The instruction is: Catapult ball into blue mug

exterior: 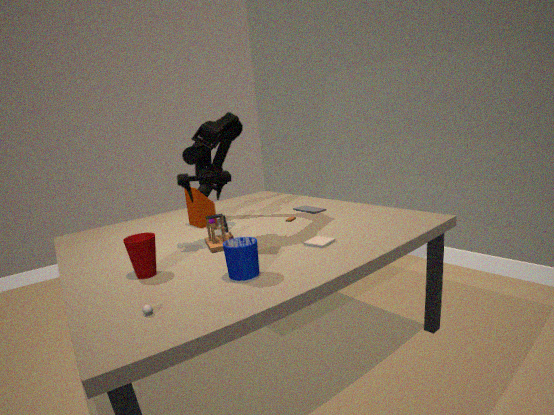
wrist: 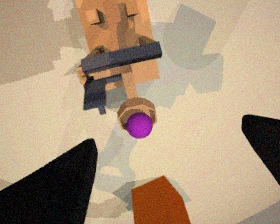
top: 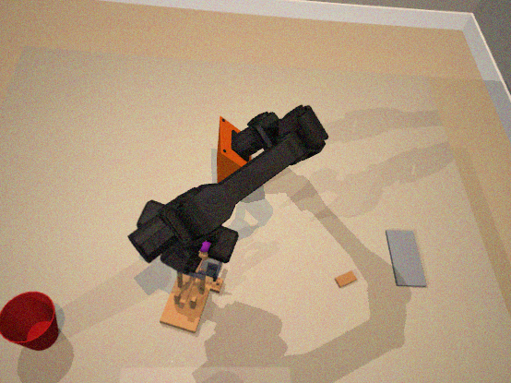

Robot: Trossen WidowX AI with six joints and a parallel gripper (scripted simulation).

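The purple ball lies 100 mm below my gripper tip, 50 mm behind it and 30 mm to the left of it. The rest, counted from my gripper tip: blue mug 370 mm ahead, 130 mm below, 70 mm to the right; red cup 280 mm to the right, 150 mm ahead, 130 mm below; wooden catapult 100 mm below, 30 mm to the left, 20 mm ahead.
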